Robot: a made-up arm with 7 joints.
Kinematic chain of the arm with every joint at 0, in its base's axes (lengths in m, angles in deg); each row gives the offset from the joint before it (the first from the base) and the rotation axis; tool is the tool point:
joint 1: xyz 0 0 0.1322 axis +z
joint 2: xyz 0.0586 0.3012 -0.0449 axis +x
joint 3: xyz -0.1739 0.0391 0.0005 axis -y
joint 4: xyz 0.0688 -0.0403 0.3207 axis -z
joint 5: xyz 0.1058 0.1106 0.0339 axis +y
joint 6: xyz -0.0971 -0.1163 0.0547 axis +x
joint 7: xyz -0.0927 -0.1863 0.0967 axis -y
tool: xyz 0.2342 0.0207 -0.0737
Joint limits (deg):
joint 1: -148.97..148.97
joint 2: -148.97..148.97
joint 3: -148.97..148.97
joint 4: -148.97..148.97
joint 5: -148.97..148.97
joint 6: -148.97..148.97
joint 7: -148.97..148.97
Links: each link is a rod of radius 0.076 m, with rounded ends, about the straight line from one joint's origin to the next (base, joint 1, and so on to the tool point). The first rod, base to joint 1, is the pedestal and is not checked.
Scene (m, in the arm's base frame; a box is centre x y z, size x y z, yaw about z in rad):
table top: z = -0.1
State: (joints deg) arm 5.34 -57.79 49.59 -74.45 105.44 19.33 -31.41
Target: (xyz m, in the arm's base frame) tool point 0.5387 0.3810 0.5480
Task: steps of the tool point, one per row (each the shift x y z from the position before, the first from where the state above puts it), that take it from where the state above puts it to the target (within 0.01 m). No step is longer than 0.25 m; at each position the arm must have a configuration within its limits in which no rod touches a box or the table.
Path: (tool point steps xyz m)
1: 0.1766 0.0664 0.0518
2: 0.1948 0.0133 0.0517
3: 0.1968 -0.0472 0.0494
4: 0.1791 -0.1092 0.0443
5: 0.1408 -0.1655 0.0359

